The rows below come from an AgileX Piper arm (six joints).
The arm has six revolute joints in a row. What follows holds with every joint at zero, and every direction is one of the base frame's.
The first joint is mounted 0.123 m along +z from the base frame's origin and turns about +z.
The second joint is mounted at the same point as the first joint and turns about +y.
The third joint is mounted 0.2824 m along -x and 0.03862 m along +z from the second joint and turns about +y.
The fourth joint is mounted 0.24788 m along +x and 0.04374 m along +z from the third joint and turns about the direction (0.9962, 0, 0.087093).
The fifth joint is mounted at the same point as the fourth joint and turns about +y.
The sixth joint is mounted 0.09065 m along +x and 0.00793 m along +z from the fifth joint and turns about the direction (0.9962, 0, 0.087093).
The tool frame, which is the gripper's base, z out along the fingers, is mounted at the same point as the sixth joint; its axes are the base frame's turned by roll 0, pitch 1.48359 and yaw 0 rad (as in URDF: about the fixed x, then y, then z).
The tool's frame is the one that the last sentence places.
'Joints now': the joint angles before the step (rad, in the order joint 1, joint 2, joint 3, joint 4, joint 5, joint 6). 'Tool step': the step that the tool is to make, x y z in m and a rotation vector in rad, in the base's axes. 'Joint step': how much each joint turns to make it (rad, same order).
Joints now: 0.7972, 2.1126, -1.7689, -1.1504, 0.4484, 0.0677
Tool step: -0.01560, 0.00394, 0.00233, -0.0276, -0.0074, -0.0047
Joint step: 0.0361, -0.0295, 0.0403, -0.0402, 0.0438, 0.0306
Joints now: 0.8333, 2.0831, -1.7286, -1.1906, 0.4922, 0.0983
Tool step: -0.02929, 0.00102, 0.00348, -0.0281, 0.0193, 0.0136
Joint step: 0.0536, -0.0708, 0.0944, -0.0016, 0.0405, 0.0104
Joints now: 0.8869, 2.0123, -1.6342, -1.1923, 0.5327, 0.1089
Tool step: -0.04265, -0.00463, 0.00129, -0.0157, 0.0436, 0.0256
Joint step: 0.0734, -0.1079, 0.1499, 0.0109, 0.0338, 0.0327
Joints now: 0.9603, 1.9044, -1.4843, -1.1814, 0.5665, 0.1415
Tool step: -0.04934, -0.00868, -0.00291, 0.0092, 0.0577, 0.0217
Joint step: 0.0934, -0.1162, 0.1664, 0.0094, 0.0342, 0.0791
